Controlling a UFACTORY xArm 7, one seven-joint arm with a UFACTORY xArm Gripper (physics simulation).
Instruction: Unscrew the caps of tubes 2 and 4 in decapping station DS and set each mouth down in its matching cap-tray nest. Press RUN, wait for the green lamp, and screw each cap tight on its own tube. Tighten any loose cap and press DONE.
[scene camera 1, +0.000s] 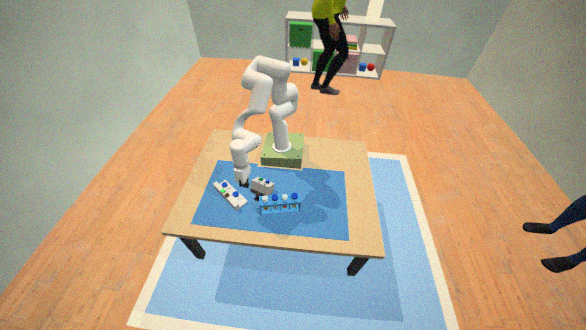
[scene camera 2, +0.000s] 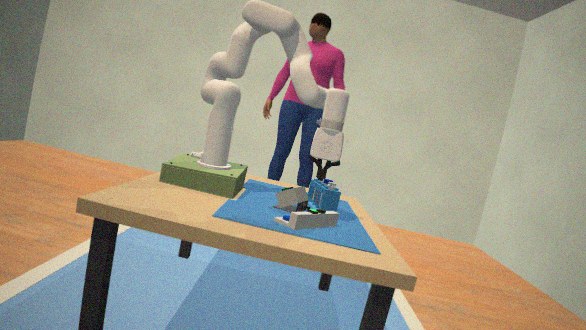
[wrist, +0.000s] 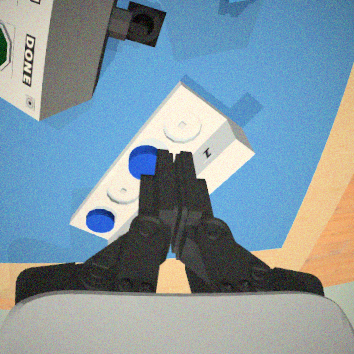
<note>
I see my gripper (scene camera 2: 320, 180) and a grey lamp box (wrist: 58, 58).
My gripper shows as well in the wrist view (wrist: 169, 172).
</note>
